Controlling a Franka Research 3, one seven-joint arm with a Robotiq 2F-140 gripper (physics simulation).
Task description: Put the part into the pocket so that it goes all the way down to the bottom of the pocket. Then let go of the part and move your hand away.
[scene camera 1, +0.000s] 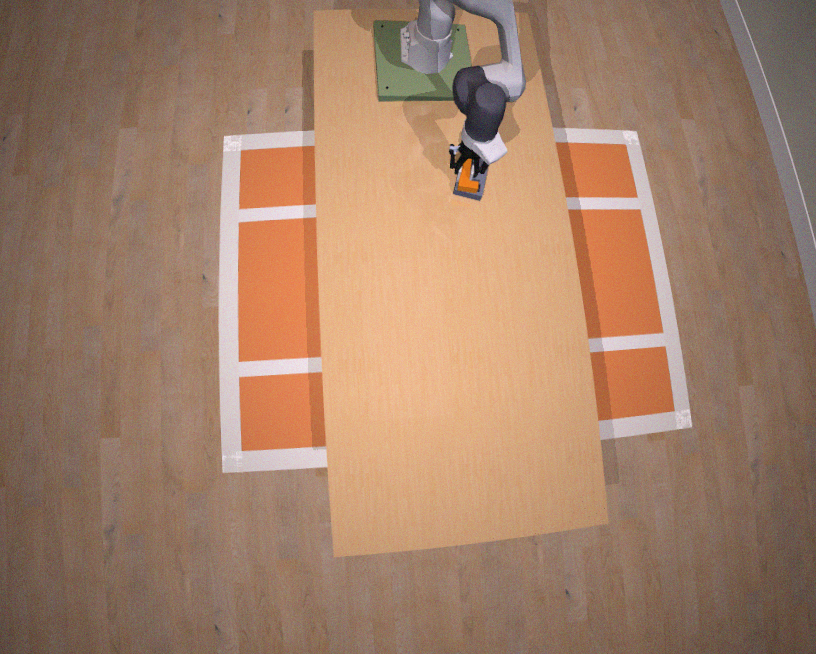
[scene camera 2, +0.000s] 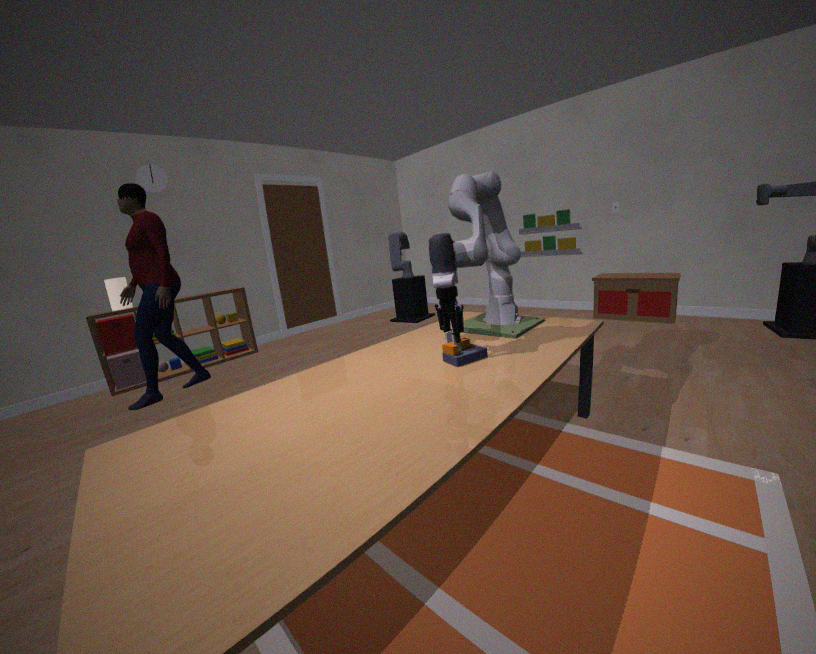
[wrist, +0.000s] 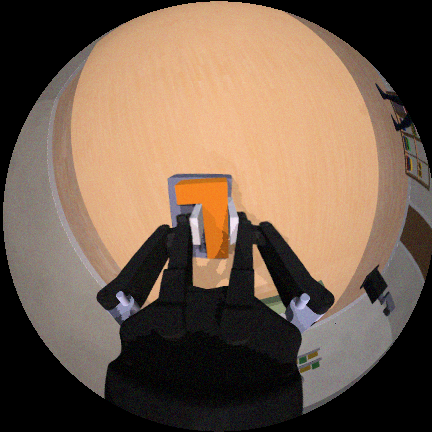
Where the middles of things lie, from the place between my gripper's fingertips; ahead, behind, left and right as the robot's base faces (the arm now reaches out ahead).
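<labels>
There is the pocket block (wrist: 175,208), which sits 2 cm below my hand, 3 cm to the left of it and 2 cm behind it. The orange L-shaped part (wrist: 212,192), counted from my hand too, is 2 cm above, 1 cm behind and 1 cm to the left.
</labels>
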